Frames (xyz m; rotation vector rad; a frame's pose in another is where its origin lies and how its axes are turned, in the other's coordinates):
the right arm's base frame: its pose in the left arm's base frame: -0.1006 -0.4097 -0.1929 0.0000 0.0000 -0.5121
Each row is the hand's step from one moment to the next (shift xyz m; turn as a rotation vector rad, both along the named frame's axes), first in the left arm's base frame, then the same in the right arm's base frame.
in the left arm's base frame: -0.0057 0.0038 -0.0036 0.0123 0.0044 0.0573
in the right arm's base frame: -0.0068 0.0005 -0.0036 0.0086 0.0099 0.0573
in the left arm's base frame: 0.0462 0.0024 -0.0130 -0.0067 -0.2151 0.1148
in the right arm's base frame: 0.0391 0.0247 -0.0130 0.0996 -0.1908 0.1148
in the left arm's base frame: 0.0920 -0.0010 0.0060 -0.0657 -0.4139 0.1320
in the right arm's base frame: 0.0807 0.0442 0.0060 0.1455 -0.3930 0.1320
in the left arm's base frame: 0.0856 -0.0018 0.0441 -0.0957 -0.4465 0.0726
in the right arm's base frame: 0.0755 0.0404 0.0441 0.1354 -0.4361 0.0726
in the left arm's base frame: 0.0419 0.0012 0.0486 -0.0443 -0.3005 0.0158
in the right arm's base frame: 0.0359 0.0216 0.0486 0.1086 -0.2837 0.0158
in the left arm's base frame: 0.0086 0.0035 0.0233 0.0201 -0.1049 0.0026
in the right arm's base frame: 0.0058 0.0073 0.0233 0.0689 -0.0816 0.0026
